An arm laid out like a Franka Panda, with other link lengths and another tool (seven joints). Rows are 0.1 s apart.
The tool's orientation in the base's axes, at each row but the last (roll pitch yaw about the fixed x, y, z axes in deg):
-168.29 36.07 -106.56
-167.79 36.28 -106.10
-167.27 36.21 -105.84
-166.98 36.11 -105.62
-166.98 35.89 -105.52
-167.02 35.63 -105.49
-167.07 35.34 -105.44
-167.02 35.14 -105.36
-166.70 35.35 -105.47
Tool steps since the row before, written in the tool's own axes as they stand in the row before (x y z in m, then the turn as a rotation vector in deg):
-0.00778 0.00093 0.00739 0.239 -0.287 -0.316
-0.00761 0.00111 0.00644 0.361 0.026 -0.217
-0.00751 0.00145 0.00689 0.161 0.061 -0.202
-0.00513 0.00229 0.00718 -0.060 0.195 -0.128
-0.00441 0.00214 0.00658 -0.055 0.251 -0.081
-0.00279 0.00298 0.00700 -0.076 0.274 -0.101
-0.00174 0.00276 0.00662 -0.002 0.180 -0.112
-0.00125 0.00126 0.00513 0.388 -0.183 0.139
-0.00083 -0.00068 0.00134 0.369 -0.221 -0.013
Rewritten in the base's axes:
0.00360 0.01005 -0.00142 0.091 -0.454 0.156
0.00304 0.00953 -0.00076 -0.183 -0.377 -0.047
0.00289 0.00980 -0.00124 -0.165 -0.201 0.053
0.00172 0.00842 -0.00305 -0.211 0.060 0.101
0.00146 0.00750 -0.00300 -0.245 0.101 0.050
0.00049 0.00675 -0.00446 -0.268 0.116 0.074
0.00030 0.00563 -0.00476 -0.203 0.017 0.057
0.00100 0.00394 -0.00360 0.132 -0.309 -0.300
0.00129 0.00103 -0.00046 0.114 -0.382 -0.162

